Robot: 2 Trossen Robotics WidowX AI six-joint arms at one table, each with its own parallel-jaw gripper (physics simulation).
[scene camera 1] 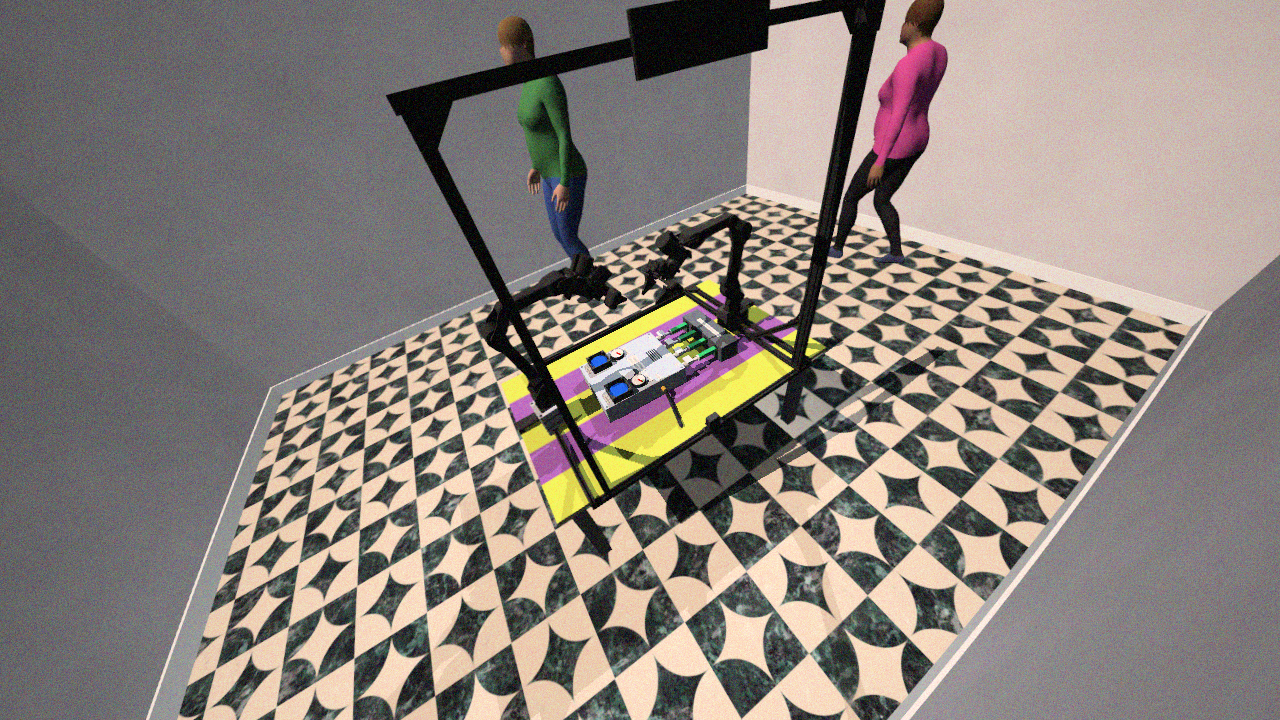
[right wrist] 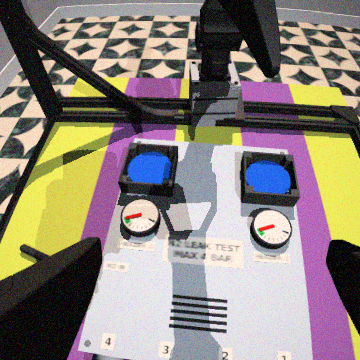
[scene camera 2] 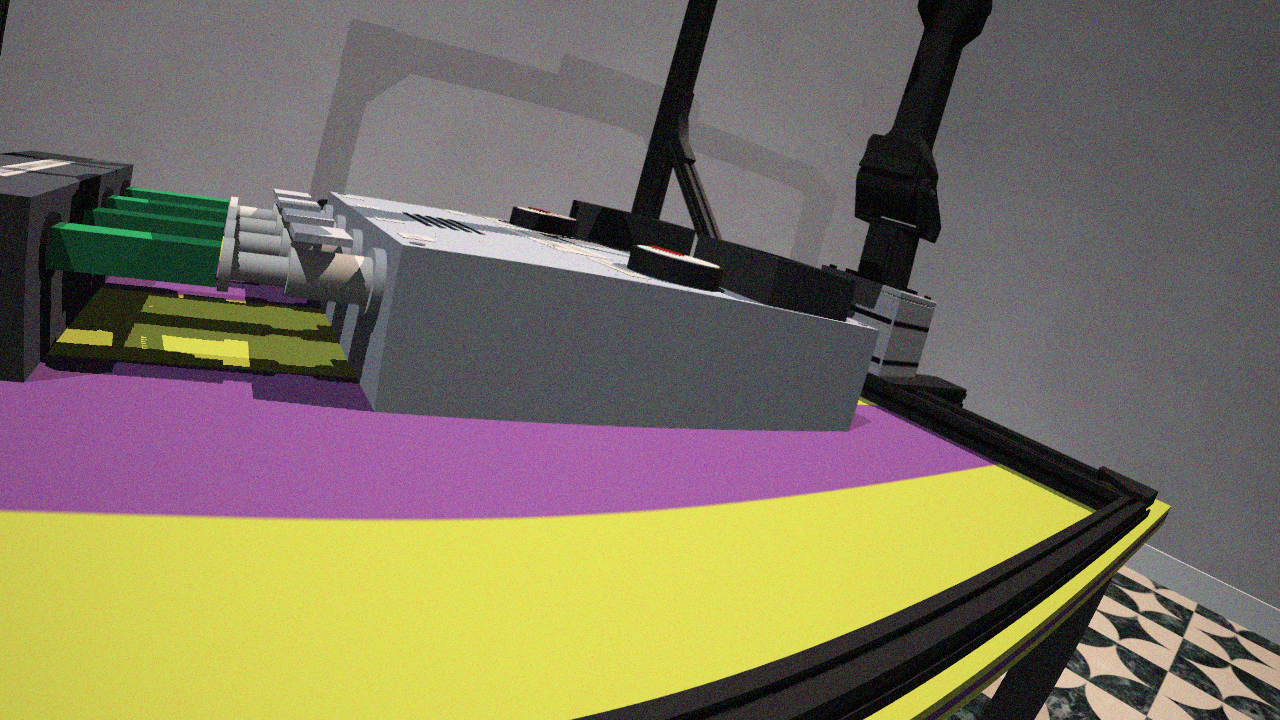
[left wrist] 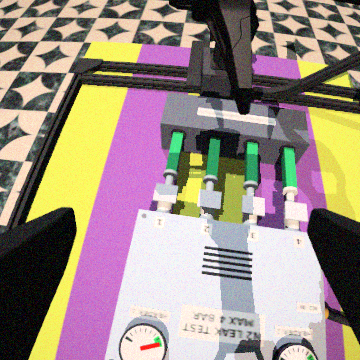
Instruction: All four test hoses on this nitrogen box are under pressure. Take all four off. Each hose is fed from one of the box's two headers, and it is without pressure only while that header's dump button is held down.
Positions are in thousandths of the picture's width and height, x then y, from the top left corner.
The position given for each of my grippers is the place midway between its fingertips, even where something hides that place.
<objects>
my right gripper: scene camera 1 507, 416; right wrist 599, 696; left wrist 876, 335; not seen in scene camera 2 (out of frame)
</objects>
